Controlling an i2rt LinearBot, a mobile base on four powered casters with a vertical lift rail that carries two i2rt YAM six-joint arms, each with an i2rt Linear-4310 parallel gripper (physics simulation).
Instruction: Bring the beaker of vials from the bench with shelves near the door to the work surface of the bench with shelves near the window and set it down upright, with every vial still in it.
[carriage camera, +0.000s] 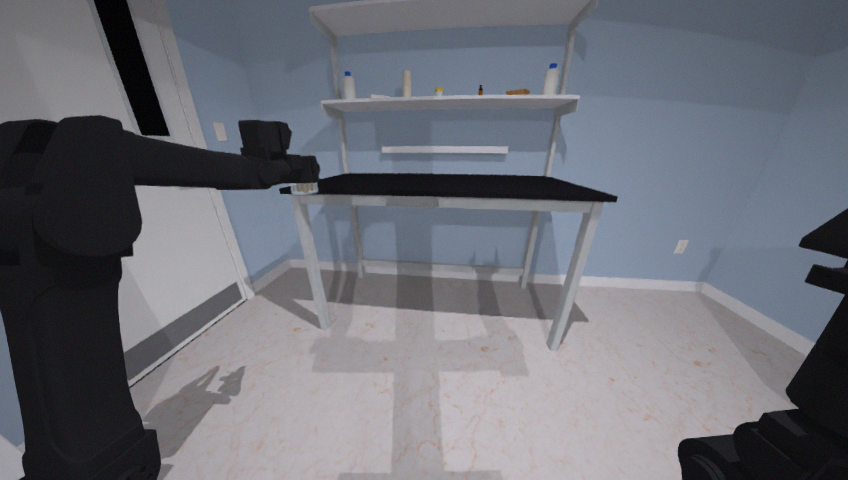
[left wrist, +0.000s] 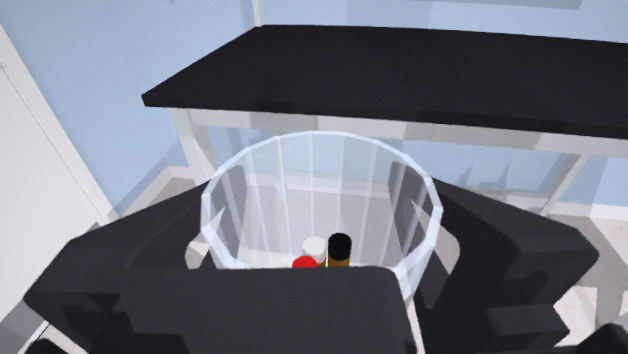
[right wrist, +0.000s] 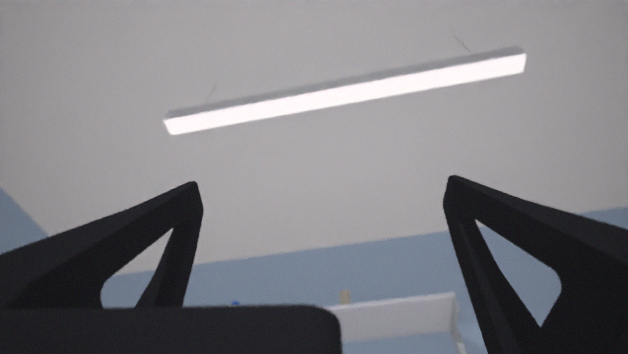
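Note:
The clear beaker (carriage camera: 304, 189) (left wrist: 312, 200) is upright between the fingers of my left gripper (carriage camera: 307, 178) (left wrist: 317, 174), which is shut on it. Inside it show vials with a white cap (left wrist: 314, 246), a red cap (left wrist: 304, 262) and a black cap (left wrist: 339, 245); its lower part is hidden behind the gripper body. The beaker is in front of the near edge of the bench with shelves (carriage camera: 452, 185) (left wrist: 380, 70) near the door, with floor seen through the glass. My right gripper (carriage camera: 814, 259) (right wrist: 322, 192) is open and empty, pointing upward. The bench near the window does not show.
The door (carriage camera: 172, 249) is at the left. The bench's middle shelf (carriage camera: 452, 102) holds white bottles with blue caps (carriage camera: 349, 86) (carriage camera: 551, 80), a beige cylinder (carriage camera: 407, 83), a yellow-capped jar (carriage camera: 439, 92) and an orange item (carriage camera: 517, 92). A ceiling lamp (right wrist: 345, 93) shows in the right wrist view.

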